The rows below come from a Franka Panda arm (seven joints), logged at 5 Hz.
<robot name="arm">
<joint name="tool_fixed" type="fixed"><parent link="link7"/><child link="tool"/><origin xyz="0 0 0.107" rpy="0 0 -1.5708"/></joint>
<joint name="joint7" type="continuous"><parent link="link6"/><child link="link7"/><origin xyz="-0.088 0 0" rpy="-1.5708 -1.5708 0"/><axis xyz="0 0 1"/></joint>
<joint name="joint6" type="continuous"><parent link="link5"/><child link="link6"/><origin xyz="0 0 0" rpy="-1.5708 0 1.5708"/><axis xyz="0 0 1"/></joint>
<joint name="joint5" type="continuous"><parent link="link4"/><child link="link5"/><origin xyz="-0.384 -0.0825 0" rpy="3.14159 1.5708 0"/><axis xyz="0 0 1"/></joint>
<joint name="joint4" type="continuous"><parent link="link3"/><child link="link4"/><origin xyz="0 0.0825 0" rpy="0 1.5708 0"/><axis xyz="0 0 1"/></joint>
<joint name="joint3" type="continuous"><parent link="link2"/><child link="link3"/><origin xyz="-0.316 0 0" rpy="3.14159 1.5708 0"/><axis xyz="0 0 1"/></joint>
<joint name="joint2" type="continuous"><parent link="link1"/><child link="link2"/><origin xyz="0 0 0" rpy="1.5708 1.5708 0"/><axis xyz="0 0 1"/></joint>
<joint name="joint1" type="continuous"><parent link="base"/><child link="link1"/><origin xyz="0 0 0.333" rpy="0 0 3.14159"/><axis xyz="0 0 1"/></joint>
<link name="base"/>
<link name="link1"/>
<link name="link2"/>
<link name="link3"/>
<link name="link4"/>
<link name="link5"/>
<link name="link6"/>
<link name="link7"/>
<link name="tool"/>
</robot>
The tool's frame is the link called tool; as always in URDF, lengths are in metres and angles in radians. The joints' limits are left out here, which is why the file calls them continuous.
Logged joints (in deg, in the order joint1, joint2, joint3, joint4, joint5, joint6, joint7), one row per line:
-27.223, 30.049, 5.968, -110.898, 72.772, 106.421, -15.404
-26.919, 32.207, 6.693, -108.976, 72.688, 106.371, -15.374
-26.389, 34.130, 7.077, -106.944, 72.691, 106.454, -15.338
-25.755, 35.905, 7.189, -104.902, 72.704, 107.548, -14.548
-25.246, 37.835, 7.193, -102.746, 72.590, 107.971, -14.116
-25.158, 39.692, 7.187, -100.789, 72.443, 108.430, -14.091
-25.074, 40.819, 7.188, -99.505, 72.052, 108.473, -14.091
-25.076, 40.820, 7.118, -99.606, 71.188, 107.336, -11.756
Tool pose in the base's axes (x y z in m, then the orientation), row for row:
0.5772, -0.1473, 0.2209, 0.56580, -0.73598, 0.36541, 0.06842
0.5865, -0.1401, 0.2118, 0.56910, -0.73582, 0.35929, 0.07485
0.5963, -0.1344, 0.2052, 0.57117, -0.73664, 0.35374, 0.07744
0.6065, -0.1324, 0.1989, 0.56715, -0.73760, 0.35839, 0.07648
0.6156, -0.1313, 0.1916, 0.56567, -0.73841, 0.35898, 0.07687
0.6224, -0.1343, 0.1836, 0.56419, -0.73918, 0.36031, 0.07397
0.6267, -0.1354, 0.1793, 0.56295, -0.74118, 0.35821, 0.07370
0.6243, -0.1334, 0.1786, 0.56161, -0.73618, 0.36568, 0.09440
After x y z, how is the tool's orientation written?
As a quaternion, w x y z.
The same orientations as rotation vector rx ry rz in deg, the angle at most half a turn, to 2 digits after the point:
-99.15, 49.23, 9.22
-98.99, 48.34, 10.07
-99.02, 47.55, 10.41
-99.31, 48.26, 10.30
-99.49, 48.37, 10.36
-99.65, 48.57, 9.97
-99.97, 48.32, 9.94
-99.35, 49.35, 12.74

